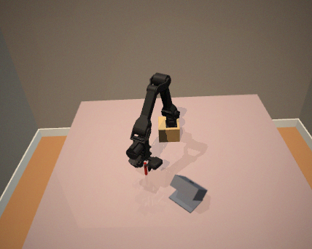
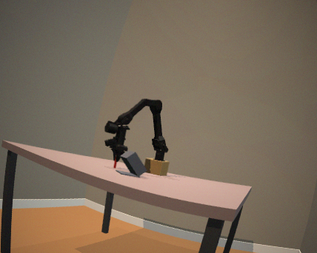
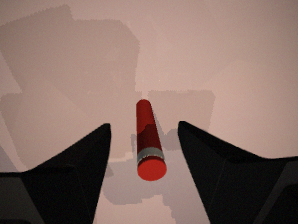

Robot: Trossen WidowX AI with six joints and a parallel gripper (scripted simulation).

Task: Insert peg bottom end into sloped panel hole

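My gripper tip is now 20 mm below the red peg. From my gripper tip the other things lie so: flat foot plate: 180 mm to the left, 170 mm ahead, 40 mm below; then sloped panel: 200 mm to the left, 160 mm ahead, 20 mm above.
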